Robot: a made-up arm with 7 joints. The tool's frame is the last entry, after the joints. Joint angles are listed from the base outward.
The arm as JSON. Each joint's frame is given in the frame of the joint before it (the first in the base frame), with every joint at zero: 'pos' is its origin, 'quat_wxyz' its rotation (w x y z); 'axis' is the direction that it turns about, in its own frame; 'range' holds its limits. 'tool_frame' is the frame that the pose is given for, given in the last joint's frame.
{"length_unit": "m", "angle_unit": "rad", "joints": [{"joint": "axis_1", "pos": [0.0, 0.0, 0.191], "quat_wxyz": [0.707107, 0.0, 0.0, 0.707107], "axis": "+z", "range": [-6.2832, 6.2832]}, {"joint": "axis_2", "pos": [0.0, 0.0, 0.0], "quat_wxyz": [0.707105, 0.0, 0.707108, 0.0], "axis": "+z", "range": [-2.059, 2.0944]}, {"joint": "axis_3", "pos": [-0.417, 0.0, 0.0], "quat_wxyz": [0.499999, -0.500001, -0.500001, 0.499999], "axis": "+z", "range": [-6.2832, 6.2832]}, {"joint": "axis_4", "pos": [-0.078, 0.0, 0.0], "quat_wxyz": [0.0, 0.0, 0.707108, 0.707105], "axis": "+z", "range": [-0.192, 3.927]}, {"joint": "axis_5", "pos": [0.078, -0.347, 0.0], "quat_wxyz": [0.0, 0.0, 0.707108, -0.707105], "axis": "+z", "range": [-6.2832, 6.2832]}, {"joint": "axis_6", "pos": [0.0, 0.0, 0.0], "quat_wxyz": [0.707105, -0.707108, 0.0, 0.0], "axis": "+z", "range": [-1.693, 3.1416]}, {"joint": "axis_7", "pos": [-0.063, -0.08, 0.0], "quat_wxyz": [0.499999, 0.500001, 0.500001, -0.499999], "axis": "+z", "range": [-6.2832, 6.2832]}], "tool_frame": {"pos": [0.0, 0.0, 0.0], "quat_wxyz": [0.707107, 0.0, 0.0, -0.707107]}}
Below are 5 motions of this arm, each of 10 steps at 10 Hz.
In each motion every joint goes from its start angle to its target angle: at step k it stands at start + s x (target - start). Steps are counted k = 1, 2, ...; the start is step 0. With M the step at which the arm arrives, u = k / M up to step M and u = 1 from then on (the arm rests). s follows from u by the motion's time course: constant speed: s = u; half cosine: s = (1 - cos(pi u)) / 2; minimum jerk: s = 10 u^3 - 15 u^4 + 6 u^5.
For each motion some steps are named. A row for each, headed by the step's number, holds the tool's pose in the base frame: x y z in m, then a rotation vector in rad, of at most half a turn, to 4 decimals.
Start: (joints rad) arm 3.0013 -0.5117 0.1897 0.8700 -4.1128 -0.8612 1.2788
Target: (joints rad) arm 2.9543 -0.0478 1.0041 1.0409 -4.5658 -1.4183 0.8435
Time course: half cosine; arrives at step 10
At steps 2, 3, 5, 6, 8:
2: -0.2330 0.0217 0.5521 -2.1846 0.7042 1.1726
3: -0.2502 -0.0065 0.5512 -2.1540 0.5236 1.1099
5: -0.2853 -0.0841 0.5433 -2.0320 0.0910 0.9807
6: -0.2962 -0.1251 0.5374 -1.9516 -0.1074 0.9362
8: -0.3016 -0.1882 0.5288 -1.8110 -0.3831 0.8992

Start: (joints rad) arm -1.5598 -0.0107 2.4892 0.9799 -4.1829 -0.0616 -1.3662
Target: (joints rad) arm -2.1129 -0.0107 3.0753 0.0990 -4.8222 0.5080 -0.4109
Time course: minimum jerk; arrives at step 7
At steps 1, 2, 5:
1: 0.3162 0.3290 0.3981 -2.3452 -0.2003 -0.8311
2: 0.3032 0.3184 0.3617 -2.3894 -0.1982 -0.7006
5: 0.1664 0.1941 0.1885 -2.7175 -0.0003 0.3277

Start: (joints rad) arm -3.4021 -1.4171 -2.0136 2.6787 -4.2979 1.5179 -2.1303
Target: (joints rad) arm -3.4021 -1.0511 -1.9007 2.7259 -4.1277 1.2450 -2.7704
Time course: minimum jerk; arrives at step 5
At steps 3, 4, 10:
3: 0.8009 -0.0421 0.5202 -0.0129 0.0495 -2.4079
4: 0.7700 -0.0388 0.5951 0.0305 0.0843 -2.5544
10: 0.7622 -0.0377 0.6113 0.0396 0.0929 -2.5857

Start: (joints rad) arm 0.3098 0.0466 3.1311 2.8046 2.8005 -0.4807 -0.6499
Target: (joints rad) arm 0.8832 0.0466 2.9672 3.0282 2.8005 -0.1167 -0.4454
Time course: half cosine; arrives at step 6
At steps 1, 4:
1: -0.1740 -0.0257 0.9851 -0.8455 -0.3947 2.3345
4: -0.1041 -0.0341 1.0207 -0.4219 -0.2245 2.8709

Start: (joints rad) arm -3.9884 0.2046 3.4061 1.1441 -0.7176 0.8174 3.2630
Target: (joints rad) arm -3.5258 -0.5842 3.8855 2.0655 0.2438 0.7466 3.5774
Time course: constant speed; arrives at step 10
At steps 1, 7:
1: 0.4259 -0.2198 0.5835 0.4121 2.5459 -0.9112
7: 0.6493 -0.0482 0.5956 0.4190 2.3932 0.3596

